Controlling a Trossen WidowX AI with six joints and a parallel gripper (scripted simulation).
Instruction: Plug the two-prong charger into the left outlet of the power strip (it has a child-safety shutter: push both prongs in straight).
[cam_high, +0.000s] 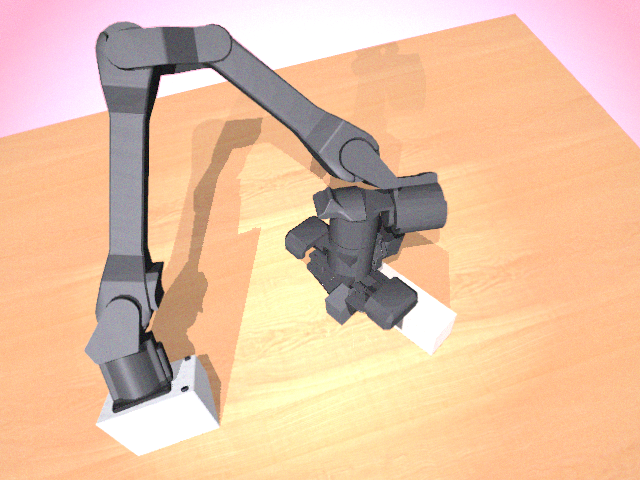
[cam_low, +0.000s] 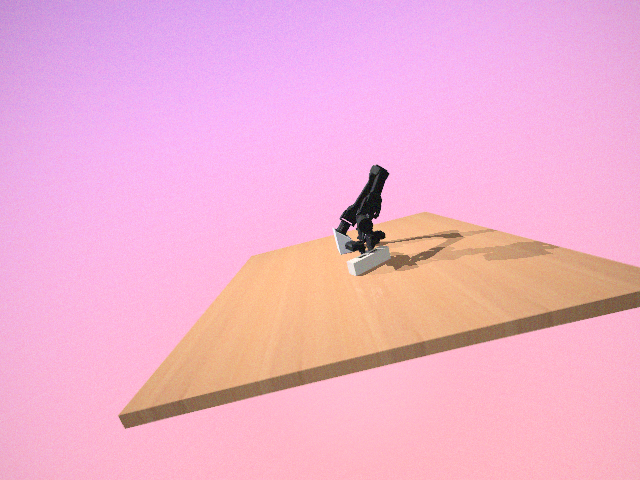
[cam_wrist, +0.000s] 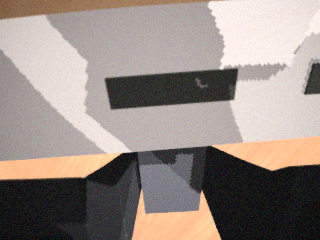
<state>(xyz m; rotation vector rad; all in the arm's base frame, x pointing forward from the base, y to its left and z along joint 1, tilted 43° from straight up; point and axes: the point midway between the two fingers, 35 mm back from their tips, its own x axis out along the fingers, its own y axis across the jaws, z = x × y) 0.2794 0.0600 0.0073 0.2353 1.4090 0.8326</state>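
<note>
My gripper tip is 20 mm short of the grey charger, 10 mm to the right of it and 10 mm below it.
</note>
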